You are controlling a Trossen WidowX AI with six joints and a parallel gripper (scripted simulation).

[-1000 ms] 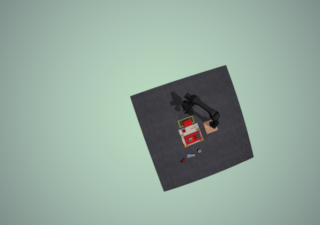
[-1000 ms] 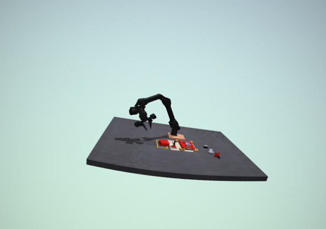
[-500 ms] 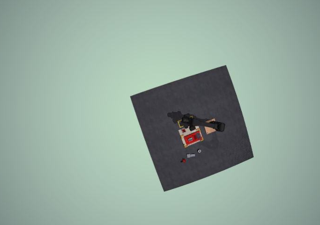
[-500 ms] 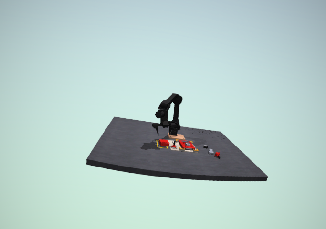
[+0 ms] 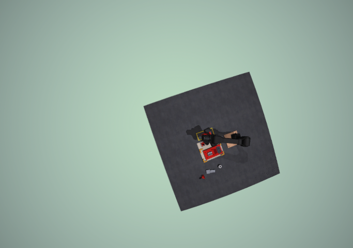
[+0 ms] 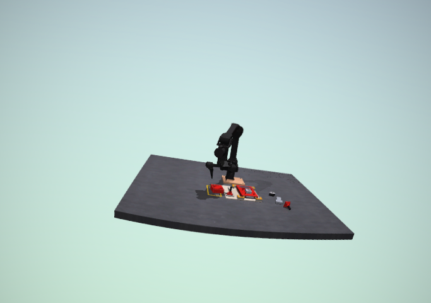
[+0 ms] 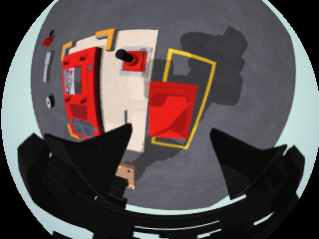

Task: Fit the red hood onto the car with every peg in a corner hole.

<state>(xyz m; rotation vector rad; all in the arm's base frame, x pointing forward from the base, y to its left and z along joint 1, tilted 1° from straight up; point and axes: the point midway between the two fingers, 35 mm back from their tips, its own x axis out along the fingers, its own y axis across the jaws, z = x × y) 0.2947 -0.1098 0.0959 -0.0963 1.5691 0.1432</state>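
The red hood lies 60 mm below my gripper tip. Round my gripper tip: small wheel (40 mm behind, 380 mm to the left, 70 mm below); then jig (10 mm ahead, 170 mm to the left, 70 mm below).
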